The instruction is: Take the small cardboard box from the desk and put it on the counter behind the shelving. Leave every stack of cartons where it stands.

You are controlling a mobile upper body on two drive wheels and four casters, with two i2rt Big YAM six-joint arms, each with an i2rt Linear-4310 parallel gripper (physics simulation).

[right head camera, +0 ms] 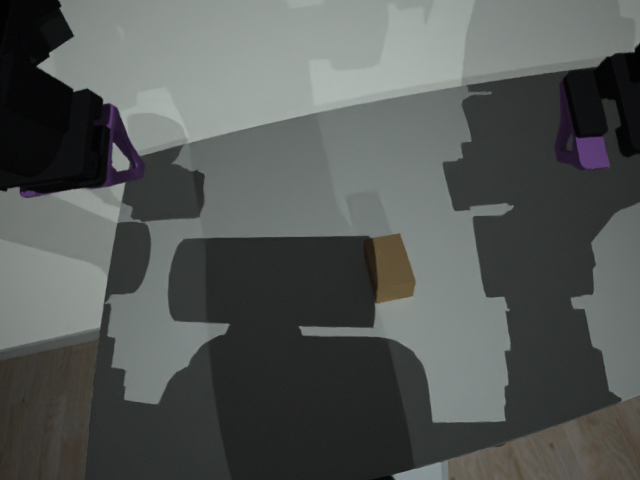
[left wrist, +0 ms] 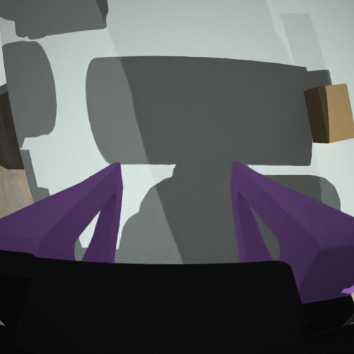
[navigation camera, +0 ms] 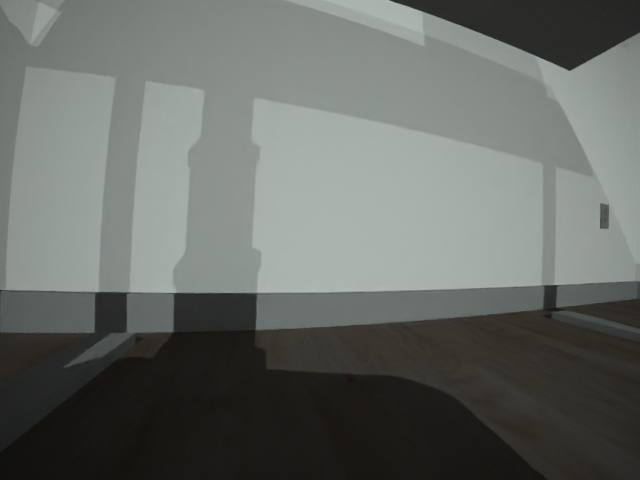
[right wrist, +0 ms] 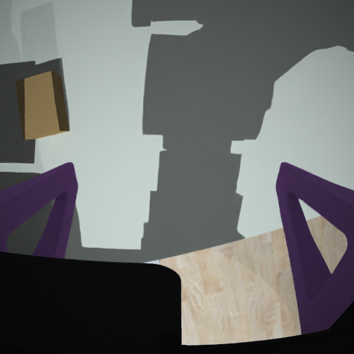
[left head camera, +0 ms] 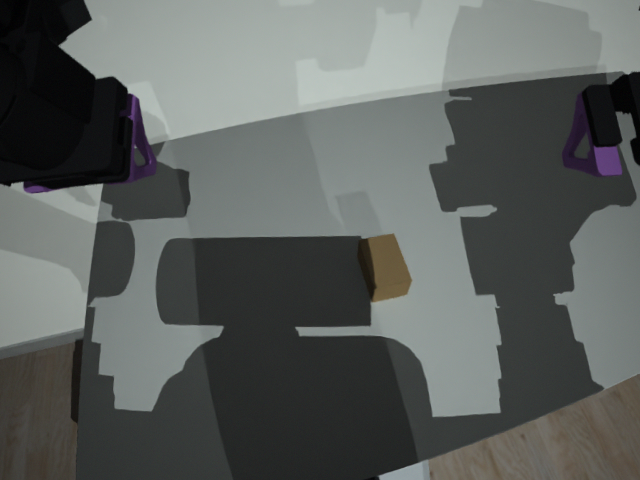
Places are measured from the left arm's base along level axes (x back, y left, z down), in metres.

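Pixels of known places: left gripper, fingertip midpoint: (right head camera: 121, 174) (left head camera: 129, 170); right gripper, fingertip midpoint: (right head camera: 610, 149) (left head camera: 609, 157).
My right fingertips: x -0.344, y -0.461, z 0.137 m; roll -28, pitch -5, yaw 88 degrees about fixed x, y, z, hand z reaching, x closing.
Behind a point stands the place of what it marks.
The small cardboard box (left head camera: 388, 266) @[x -0.390, y -0.282, z 0.410 m] (right head camera: 393, 268) @[x -0.387, y -0.283, z 0.410 m] (left wrist: 341, 114) (right wrist: 41, 106) lies on the desk (left head camera: 258, 201) @[x -0.569, y -0.052, z 0.460 m] (right head camera: 268, 201) @[x -0.571, y -0.050, z 0.460 m], right of the picture's middle in both head views. My left gripper (left wrist: 176, 173) is partly open and empty, above the desk; the box is at the right edge of its wrist view, outside the fingers. My right gripper (right wrist: 176, 173) is wide open and empty, above the desk's right part; the box is at the upper left of its wrist view. The fingers touch nothing. The counter, shelving and carton stacks do not show.
A pale wall (left head camera: 232, 62) @[x -0.869, y 0.022, z 0.326 m] (navigation camera: 387, 206) @[x -0.988, y -0.388, z 1.074 m] stands beyond the desk's far edge. Wood floor (left head camera: 568, 423) @[x -0.232, y -1.128, z 1.409 m] (right wrist: 230, 285) shows past the near edge. In the navigation view, grey bars (navigation camera: 51, 379) (navigation camera: 594, 322) lie low on the floor at left and right, and a dark underside (navigation camera: 542, 25) hangs overhead.
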